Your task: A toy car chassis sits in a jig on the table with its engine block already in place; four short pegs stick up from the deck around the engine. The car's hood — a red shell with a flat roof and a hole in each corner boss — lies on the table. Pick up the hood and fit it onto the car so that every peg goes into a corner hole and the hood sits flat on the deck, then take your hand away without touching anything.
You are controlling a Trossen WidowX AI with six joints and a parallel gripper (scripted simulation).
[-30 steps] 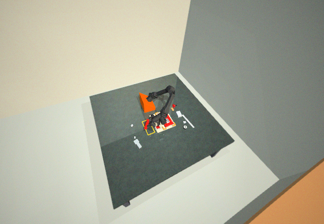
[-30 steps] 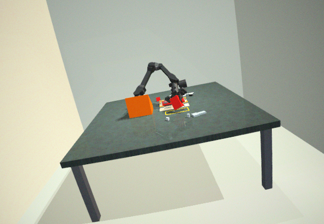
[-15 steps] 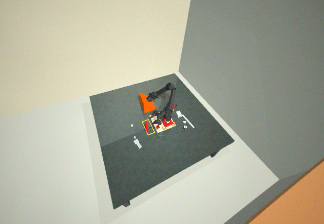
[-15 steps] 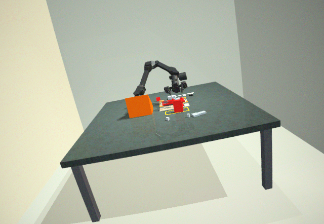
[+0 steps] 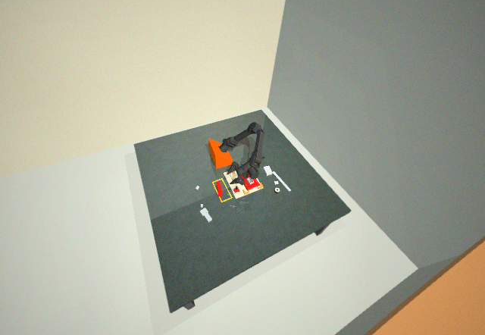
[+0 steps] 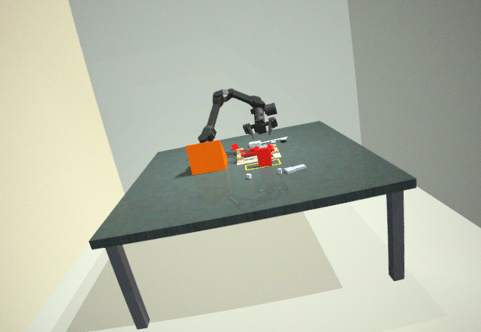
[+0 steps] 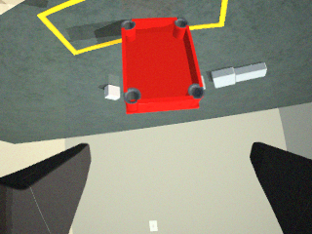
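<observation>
Right now my gripper tip is 10 cm above the red hood, 7 cm to the left of it and 2 cm past it. Also, from my gripper tip: white ribbed engine block 18 cm to the left, 12 cm below, 3 cm ahead; wheel 32 cm to the left, 19 cm ahead, 13 cm below; cream jig 15 cm to the left, 13 cm below, 1 cm behind.
</observation>
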